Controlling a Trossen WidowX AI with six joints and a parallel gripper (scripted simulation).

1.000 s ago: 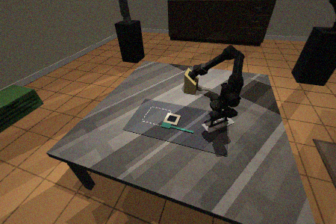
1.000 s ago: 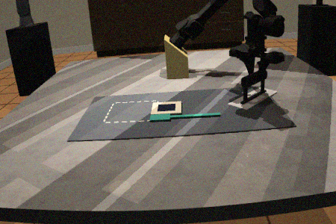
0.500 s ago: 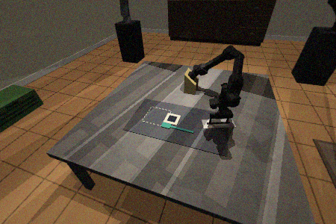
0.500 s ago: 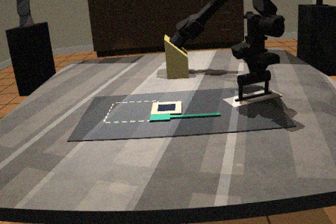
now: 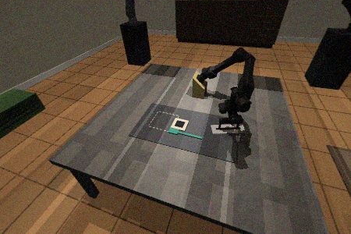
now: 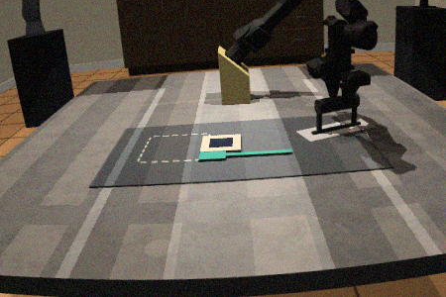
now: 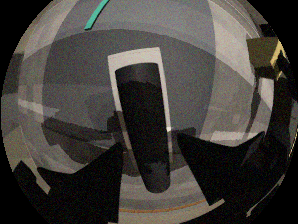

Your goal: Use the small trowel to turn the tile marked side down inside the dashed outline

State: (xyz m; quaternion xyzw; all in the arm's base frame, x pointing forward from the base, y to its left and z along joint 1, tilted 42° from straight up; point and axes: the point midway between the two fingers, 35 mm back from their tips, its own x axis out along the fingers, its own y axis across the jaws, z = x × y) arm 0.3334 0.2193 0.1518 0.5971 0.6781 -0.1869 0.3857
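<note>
My gripper tip is now 30 mm above the white flat tool, 20 mm to the left of it and 10 mm short of it. The rest, counted from my gripper tip: cream tile 300 mm to the right, 60 mm below, 60 mm ahead; then dark mat 260 mm to the right, 80 mm below, 70 mm ahead; then green trowel 270 mm to the right, 130 mm ahead, 60 mm below.
</note>
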